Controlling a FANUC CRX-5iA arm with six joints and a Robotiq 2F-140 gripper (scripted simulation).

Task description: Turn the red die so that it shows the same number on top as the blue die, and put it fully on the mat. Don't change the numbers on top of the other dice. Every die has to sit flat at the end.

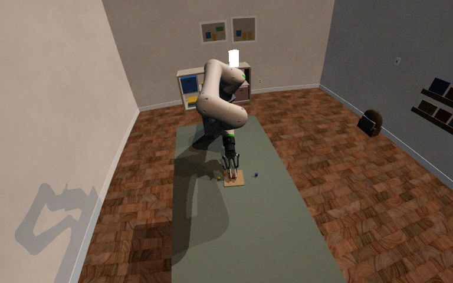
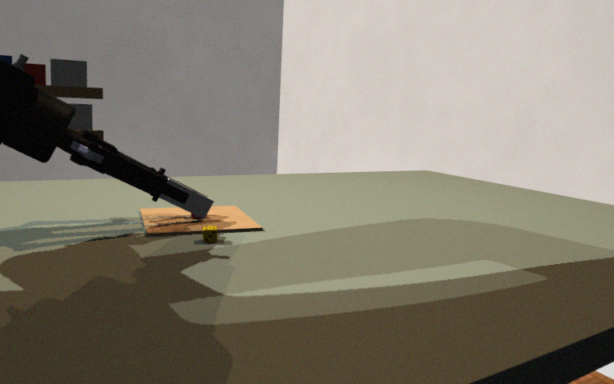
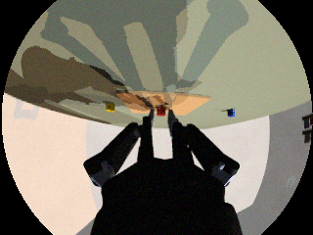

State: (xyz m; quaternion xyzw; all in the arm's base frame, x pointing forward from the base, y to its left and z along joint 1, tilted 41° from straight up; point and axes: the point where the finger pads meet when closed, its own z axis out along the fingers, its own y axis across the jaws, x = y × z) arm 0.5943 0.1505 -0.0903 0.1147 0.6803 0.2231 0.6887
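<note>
Right now my hand is 20 mm short of the red die and 20 mm above it. The rest, counted from my hand: blue die 170 mm to the left, 30 mm below, 10 mm behind; tan mat 30 mm below, 20 mm ahead; yellow die 100 mm to the right, 30 mm below, 30 mm ahead.
</note>
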